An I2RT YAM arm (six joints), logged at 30 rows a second.
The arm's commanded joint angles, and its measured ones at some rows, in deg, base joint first. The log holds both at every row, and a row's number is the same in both.
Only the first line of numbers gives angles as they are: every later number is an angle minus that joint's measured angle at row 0.
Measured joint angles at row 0:
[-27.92, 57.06, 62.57, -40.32, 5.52, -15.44]
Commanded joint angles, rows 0 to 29:
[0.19, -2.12, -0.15, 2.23, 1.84, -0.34]
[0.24, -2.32, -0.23, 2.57, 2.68, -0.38]
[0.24, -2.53, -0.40, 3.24, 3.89, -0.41]
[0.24, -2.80, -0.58, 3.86, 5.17, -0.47]
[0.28, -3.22, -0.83, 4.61, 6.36, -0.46]
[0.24, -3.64, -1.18, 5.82, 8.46, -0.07]
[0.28, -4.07, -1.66, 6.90, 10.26, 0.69]
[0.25, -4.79, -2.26, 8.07, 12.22, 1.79]
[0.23, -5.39, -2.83, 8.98, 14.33, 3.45]
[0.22, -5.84, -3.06, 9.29, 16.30, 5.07]
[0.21, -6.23, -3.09, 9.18, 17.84, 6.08]
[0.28, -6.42, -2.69, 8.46, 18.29, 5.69]
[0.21, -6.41, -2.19, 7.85, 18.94, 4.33]
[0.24, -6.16, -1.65, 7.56, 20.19, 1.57]
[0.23, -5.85, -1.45, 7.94, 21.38, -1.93]
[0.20, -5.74, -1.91, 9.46, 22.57, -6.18]
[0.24, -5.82, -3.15, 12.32, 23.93, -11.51]
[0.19, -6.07, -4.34, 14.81, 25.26, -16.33]
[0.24, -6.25, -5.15, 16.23, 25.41, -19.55]
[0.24, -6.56, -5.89, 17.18, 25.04, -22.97]
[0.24, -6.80, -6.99, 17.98, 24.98, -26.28]
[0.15, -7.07, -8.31, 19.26, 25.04, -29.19]
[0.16, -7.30, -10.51, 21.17, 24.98, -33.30]
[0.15, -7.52, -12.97, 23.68, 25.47, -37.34]
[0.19, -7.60, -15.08, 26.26, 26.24, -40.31]
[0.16, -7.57, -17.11, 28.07, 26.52, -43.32]
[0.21, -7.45, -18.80, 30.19, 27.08, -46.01]
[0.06, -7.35, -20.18, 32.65, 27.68, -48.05]
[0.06, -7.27, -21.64, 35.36, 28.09, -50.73]
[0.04, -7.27, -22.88, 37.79, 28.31, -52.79]
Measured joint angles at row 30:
[0.00, -6.89, -20.24, 27.57, 25.92, -41.07]
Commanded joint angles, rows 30 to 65:
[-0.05, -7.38, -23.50, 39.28, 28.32, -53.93]
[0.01, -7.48, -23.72, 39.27, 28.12, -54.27]
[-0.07, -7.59, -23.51, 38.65, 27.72, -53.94]
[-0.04, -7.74, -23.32, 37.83, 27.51, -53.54]
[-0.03, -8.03, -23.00, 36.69, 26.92, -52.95]
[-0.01, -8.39, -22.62, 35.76, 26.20, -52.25]
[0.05, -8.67, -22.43, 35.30, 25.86, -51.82]
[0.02, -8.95, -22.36, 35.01, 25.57, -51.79]
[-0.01, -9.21, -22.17, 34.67, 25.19, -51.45]
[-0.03, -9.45, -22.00, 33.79, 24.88, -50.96]
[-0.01, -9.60, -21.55, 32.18, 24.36, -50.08]
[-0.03, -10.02, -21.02, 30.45, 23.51, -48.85]
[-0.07, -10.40, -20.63, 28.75, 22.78, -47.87]
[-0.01, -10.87, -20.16, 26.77, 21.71, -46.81]
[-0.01, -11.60, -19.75, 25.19, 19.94, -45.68]
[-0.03, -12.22, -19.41, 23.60, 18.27, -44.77]
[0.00, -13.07, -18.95, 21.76, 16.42, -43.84]
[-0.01, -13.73, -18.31, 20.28, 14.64, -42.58]
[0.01, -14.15, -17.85, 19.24, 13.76, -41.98]
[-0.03, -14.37, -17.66, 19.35, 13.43, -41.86]
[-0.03, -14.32, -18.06, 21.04, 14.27, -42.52]
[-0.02, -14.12, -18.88, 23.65, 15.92, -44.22]
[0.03, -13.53, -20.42, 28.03, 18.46, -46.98]
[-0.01, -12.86, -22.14, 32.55, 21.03, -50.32]
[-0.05, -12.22, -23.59, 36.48, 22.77, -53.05]
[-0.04, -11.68, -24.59, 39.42, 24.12, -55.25]
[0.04, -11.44, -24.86, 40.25, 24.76, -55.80]
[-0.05, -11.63, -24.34, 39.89, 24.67, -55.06]
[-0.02, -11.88, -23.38, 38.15, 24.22, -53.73]
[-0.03, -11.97, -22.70, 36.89, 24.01, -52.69]
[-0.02, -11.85, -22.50, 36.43, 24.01, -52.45]
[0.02, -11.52, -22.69, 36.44, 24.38, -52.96]
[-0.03, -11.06, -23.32, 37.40, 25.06, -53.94]
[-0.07, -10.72, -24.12, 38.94, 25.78, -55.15]
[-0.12, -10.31, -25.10, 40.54, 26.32, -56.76]
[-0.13, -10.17, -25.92, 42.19, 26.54, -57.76]
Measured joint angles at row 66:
[0.00, -10.34, -24.22, 35.78, 24.04, -54.49]
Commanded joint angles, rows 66 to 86:
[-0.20, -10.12, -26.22, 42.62, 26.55, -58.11]
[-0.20, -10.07, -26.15, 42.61, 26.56, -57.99]
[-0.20, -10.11, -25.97, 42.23, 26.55, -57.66]
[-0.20, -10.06, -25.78, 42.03, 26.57, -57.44]
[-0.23, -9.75, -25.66, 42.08, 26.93, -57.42]
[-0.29, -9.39, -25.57, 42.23, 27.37, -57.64]
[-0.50, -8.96, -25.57, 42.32, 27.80, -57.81]
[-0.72, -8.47, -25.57, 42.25, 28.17, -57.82]
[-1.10, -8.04, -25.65, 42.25, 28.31, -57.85]
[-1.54, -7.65, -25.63, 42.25, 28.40, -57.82]
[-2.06, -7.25, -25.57, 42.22, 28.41, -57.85]
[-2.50, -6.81, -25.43, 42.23, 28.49, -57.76]
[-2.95, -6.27, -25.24, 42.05, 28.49, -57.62]
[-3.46, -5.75, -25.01, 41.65, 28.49, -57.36]
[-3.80, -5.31, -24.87, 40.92, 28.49, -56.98]
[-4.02, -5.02, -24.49, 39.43, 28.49, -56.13]
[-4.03, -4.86, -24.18, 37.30, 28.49, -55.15]
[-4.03, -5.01, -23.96, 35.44, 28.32, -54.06]
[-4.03, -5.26, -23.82, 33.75, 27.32, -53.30]
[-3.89, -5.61, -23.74, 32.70, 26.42, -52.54]
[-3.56, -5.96, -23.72, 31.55, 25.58, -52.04]
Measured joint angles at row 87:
[-3.87, -4.61, -25.16, 36.29, 27.06, -55.30]
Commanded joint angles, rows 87 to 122:
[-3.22, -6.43, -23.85, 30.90, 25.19, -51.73]
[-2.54, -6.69, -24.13, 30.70, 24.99, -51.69]
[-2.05, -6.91, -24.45, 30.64, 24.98, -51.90]
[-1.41, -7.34, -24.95, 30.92, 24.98, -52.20]
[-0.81, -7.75, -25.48, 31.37, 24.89, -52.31]
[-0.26, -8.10, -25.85, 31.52, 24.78, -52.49]
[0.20, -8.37, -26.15, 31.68, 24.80, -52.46]
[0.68, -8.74, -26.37, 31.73, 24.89, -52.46]
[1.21, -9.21, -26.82, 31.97, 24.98, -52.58]
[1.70, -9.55, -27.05, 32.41, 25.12, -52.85]
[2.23, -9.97, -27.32, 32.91, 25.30, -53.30]
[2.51, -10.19, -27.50, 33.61, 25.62, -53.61]
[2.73, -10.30, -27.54, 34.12, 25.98, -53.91]
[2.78, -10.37, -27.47, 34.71, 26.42, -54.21]
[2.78, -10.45, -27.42, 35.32, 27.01, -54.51]
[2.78, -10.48, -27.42, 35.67, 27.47, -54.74]
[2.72, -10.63, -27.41, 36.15, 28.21, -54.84]
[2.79, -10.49, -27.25, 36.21, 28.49, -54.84]
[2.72, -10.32, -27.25, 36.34, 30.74, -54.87]
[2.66, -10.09, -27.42, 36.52, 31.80, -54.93]
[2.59, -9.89, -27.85, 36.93, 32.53, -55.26]
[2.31, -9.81, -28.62, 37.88, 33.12, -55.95]
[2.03, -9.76, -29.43, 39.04, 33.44, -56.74]
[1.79, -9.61, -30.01, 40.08, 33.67, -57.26]
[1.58, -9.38, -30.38, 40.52, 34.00, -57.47]
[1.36, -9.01, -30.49, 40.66, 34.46, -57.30]
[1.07, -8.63, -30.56, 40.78, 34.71, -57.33]
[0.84, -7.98, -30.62, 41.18, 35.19, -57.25]
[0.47, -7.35, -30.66, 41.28, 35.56, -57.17]
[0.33, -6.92, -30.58, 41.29, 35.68, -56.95]
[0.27, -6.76, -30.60, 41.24, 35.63, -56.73]
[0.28, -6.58, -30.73, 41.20, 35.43, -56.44]
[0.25, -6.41, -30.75, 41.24, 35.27, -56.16]
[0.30, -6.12, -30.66, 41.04, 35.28, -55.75]
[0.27, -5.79, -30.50, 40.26, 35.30, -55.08]
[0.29, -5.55, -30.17, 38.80, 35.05, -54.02]
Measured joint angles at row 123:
[0.57, -5.79, -30.06, 38.89, 34.10, -56.46]
